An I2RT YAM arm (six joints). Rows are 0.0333 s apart.
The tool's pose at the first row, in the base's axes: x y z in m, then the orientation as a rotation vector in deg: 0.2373 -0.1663 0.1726 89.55 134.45 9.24
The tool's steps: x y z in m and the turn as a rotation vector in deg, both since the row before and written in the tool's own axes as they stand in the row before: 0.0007 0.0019 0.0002 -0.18 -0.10 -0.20; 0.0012 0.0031 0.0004 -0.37 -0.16 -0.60; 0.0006 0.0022 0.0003 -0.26 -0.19 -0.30; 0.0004 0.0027 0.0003 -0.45 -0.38 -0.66; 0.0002 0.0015 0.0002 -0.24 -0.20 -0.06; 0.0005 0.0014 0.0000 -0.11 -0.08 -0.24; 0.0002 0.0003 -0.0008 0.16 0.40 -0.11; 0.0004 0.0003 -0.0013 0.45 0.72 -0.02; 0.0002 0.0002 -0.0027 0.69 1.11 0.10; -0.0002 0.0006 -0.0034 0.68 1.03 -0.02; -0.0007 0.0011 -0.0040 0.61 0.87 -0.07; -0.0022 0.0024 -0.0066 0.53 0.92 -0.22; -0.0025 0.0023 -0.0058 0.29 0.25 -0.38; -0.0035 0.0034 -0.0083 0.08 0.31 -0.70; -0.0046 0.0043 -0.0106 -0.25 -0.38 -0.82
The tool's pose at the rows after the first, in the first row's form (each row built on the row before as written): 0.2388 -0.1649 0.1728 89.20 134.44 9.32; 0.2412 -0.1626 0.1730 88.27 134.60 9.48; 0.2430 -0.1612 0.1732 87.74 134.56 9.55; 0.2453 -0.1597 0.1736 86.64 134.55 9.60; 0.2466 -0.1589 0.1738 86.40 134.34 9.70; 0.2476 -0.1579 0.1741 86.04 134.40 9.70; 0.2475 -0.1575 0.1749 86.08 134.86 9.80; 0.2472 -0.1569 0.1761 86.45 135.63 9.85; 0.2464 -0.1564 0.1786 87.17 136.72 9.96; 0.2459 -0.1561 0.1820 87.72 137.83 9.99; 0.2459 -0.1561 0.1862 88.13 138.82 9.96; 0.2470 -0.1568 0.1934 88.34 139.92 10.03; 0.2485 -0.1579 0.1999 88.05 140.52 9.82; 0.2507 -0.1593 0.2092 87.29 141.30 9.85; 0.2536 -0.1612 0.2210 86.05 141.48 9.70
